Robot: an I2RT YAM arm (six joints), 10 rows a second.
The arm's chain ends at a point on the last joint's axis. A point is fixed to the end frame.
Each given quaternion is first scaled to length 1.
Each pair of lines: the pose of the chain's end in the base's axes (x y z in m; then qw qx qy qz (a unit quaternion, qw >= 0)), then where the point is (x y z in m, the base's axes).
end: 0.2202 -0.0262 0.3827 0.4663 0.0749 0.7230 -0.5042
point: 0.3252 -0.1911 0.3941
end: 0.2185 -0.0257 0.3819 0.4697 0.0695 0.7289 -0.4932
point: 0.3272 -0.1884 0.3902
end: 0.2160 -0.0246 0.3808 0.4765 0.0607 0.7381 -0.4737
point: 0.3310 -0.1831 0.3840
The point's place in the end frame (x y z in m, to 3 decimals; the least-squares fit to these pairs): -0.007 -0.026 0.194
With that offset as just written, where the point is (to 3 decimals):
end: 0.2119 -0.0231 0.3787 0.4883 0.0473 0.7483 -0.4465
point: 0.336 -0.175 0.376
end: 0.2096 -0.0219 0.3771 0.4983 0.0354 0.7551 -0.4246
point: 0.341 -0.167 0.371
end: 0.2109 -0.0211 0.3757 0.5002 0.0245 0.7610 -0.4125
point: 0.346 -0.162 0.366
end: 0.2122 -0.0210 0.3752 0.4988 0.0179 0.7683 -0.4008
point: 0.351 -0.159 0.361
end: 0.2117 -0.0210 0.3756 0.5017 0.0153 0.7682 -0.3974
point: 0.351 -0.158 0.361
